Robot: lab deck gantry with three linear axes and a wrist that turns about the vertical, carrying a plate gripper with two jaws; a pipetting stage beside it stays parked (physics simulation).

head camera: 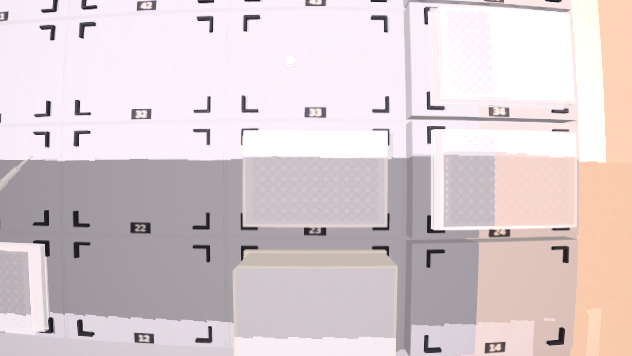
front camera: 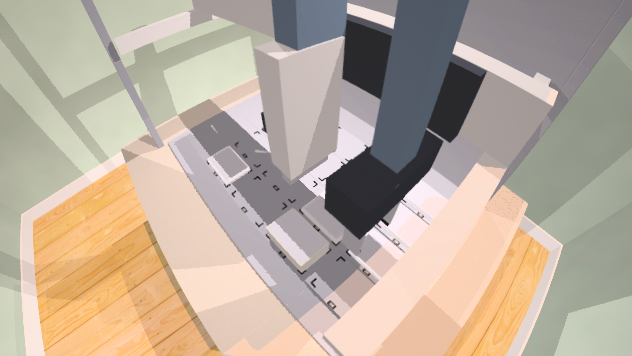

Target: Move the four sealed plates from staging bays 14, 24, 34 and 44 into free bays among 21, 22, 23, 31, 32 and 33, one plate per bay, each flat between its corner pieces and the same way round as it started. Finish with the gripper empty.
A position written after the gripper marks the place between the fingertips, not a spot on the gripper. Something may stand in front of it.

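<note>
You'd find the gripper (front camera: 366, 233) in the front camera view, and that view also has a tall pale box (front camera: 303, 245). The head camera shows the tall pale box (head camera: 278, 295) too, and there's a bay 14 (head camera: 492, 289) as well.
</note>
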